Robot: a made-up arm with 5 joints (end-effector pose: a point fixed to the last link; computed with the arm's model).
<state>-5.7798 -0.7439 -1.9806 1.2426 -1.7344</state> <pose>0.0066 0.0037 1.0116 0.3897 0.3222 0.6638 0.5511</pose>
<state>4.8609 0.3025 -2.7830 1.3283 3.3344</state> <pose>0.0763 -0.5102 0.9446 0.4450 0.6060 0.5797 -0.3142</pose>
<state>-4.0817 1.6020 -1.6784 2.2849 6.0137</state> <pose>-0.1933 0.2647 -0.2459 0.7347 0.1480 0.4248 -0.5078</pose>
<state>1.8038 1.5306 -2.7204 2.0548 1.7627</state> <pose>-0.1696 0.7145 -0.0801 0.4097 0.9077 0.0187 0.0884</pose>
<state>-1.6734 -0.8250 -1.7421 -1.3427 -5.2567</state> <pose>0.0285 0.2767 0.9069 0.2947 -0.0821 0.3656 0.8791</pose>
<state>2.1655 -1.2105 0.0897 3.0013 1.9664</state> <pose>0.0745 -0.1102 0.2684 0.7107 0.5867 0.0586 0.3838</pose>
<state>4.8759 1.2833 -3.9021 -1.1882 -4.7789</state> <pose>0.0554 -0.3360 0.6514 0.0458 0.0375 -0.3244 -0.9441</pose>
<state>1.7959 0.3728 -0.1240 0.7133 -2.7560</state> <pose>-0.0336 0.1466 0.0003 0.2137 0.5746 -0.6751 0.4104</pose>
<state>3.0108 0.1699 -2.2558 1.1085 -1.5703</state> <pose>-0.5871 0.0772 0.8481 0.3097 0.5820 -0.6639 -0.3529</pose>
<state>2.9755 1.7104 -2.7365 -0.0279 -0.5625</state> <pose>-0.8960 0.1502 -0.0149 0.4699 0.1702 -0.8474 -0.1792</pose>
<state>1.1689 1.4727 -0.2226 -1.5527 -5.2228</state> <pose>0.0839 0.1973 -0.1220 0.1353 -0.9871 -0.0536 -0.0664</pose>
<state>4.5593 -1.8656 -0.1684 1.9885 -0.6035</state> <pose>-0.0016 -0.0104 0.2729 0.0209 0.8469 -0.5312 0.0090</pose>
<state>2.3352 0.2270 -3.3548 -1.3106 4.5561</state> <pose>0.0545 -0.0568 0.8774 0.2386 -0.2683 0.5410 -0.7605</pose>
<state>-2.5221 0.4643 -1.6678 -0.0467 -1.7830</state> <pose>-0.6346 -0.4526 0.5279 0.4889 0.7562 -0.2929 -0.3216</pose>
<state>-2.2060 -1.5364 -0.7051 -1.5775 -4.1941</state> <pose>0.1895 0.2570 0.6291 0.0551 0.1812 0.2785 0.9416</pose>
